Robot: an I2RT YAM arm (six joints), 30 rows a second.
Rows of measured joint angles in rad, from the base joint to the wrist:
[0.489, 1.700, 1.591, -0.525, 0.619, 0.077]
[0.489, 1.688, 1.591, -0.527, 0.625, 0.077]
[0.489, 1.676, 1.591, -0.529, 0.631, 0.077]
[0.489, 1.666, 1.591, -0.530, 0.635, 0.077]
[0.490, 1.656, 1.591, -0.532, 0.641, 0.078]
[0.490, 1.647, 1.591, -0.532, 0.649, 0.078]
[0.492, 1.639, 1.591, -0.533, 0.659, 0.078]
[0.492, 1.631, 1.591, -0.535, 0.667, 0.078]
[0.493, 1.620, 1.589, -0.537, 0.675, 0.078]
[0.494, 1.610, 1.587, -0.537, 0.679, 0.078]
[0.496, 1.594, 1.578, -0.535, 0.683, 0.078]
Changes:
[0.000, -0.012, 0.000, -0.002, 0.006, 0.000]
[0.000, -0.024, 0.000, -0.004, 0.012, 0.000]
[0.000, -0.034, 0.000, -0.005, 0.016, 0.000]
[0.001, -0.044, 0.000, -0.007, 0.022, 0.001]
[0.001, -0.053, 0.000, -0.007, 0.030, 0.001]
[0.003, -0.061, 0.000, -0.008, 0.040, 0.001]
[0.003, -0.069, 0.000, -0.010, 0.048, 0.001]
[0.004, -0.080, -0.002, -0.012, 0.056, 0.001]
[0.005, -0.090, -0.004, -0.012, 0.060, 0.001]
[0.007, -0.106, -0.013, -0.010, 0.064, 0.001]

